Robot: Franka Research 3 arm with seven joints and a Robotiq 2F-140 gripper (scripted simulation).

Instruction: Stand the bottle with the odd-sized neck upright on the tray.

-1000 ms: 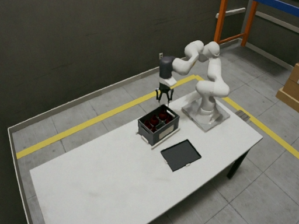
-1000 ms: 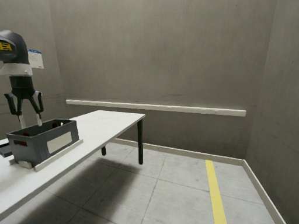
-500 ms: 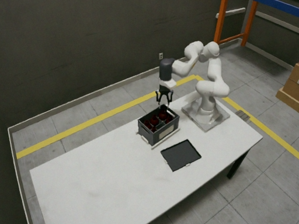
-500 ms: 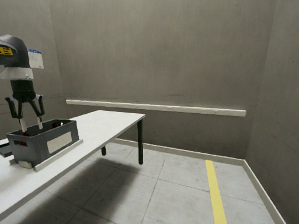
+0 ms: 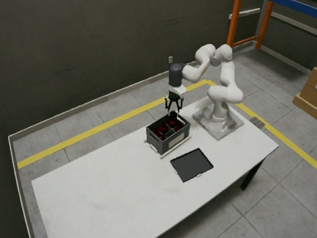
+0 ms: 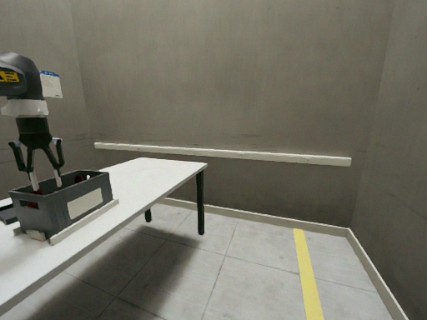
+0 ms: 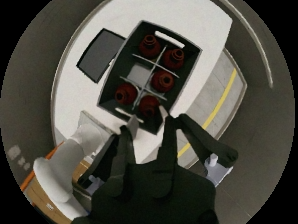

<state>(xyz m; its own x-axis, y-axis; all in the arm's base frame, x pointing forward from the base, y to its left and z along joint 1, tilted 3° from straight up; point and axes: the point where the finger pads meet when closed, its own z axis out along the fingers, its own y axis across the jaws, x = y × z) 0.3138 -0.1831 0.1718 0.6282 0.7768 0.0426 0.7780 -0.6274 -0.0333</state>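
The dark grey crate is 90 mm ahead of my hand, 50 mm to the left of it and 130 mm below it. The rest, counted from my hand: flat black tray 80 mm ahead, 340 mm to the left, 200 mm below.
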